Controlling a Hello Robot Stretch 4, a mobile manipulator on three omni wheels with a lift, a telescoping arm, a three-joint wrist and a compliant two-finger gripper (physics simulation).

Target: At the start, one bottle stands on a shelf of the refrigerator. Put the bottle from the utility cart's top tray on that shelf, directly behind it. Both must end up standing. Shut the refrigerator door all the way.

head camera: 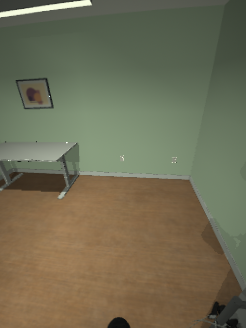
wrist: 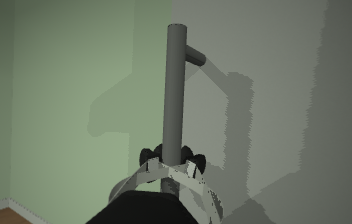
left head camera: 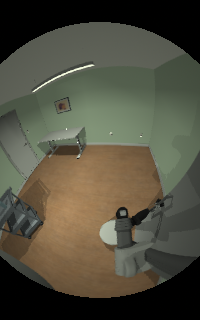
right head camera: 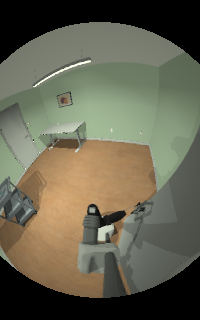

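Where they show: gripper, fingertip midpoint: (wrist: 173, 157) (right head camera: 143, 205); robot's base, origin of the base link: (left head camera: 112, 231) (right head camera: 100, 227).
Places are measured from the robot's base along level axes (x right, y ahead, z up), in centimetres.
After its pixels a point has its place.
The refrigerator door (left head camera: 182, 225) @[z 111.8, x 33.3, y -8.1 cm] (right head camera: 157, 245) @[z 115.9, x 32.7, y -10.7 cm] (wrist: 285, 60) @[z 105.4, x 35.7, y 2.8 cm] is a large grey panel at the right of both side head views and the wrist view. Its upright grey bar handle (wrist: 175, 90) @[z 101.9, x 31.4, y 12.5 cm] stands out from the panel. My gripper (wrist: 173, 157) @[z 94.3, x 36.4, y 14.2 cm] (left head camera: 159, 204) (right head camera: 140, 207) @[z 94.3, x 36.4, y 14.2 cm] is shut on this handle, with a dark fingertip on each side of the bar. Part of the utility cart (left head camera: 16, 220) @[z 43.8, x -163.8, y -15.8 cm] (right head camera: 19, 212) @[z 11.6, x -178.7, y -19.4 cm] shows at the left edge of both side head views. Neither bottle shows, and the refrigerator's inside and shelves are hidden. I cannot tell how far the door stands from closed.
A white table (head camera: 35, 150) @[z 68.7, x -120.3, y 230.8 cm] (left head camera: 65, 134) @[z 68.6, x -106.4, y 216.0 cm] (right head camera: 64, 128) @[z 68.7, x -109.2, y 214.9 cm] stands against the far green wall, under a framed picture (head camera: 35, 94) @[z 150.4, x -115.9, y 274.8 cm]. A grey room door (left head camera: 19, 142) @[z 103.7, x -247.7, y 168.9 cm] (right head camera: 19, 131) @[z 114.8, x -247.8, y 168.5 cm] is at the left. The right wall meets the floor near my arm.
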